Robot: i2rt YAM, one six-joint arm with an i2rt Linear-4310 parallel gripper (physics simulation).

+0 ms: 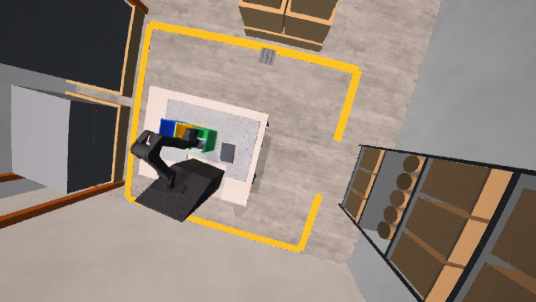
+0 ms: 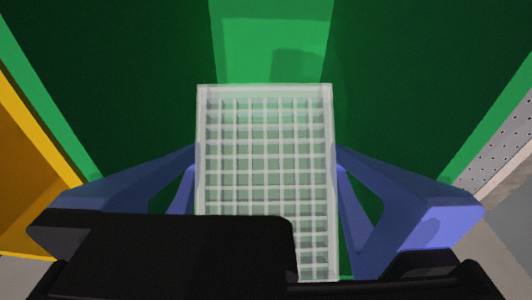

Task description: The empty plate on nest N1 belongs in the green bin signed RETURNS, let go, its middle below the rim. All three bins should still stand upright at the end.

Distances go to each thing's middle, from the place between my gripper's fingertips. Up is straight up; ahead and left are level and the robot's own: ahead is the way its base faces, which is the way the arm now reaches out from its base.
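Labels:
The clear gridded plate (image 2: 260, 148) is now 20 mm above my hand, and it is also 10 mm behind it.

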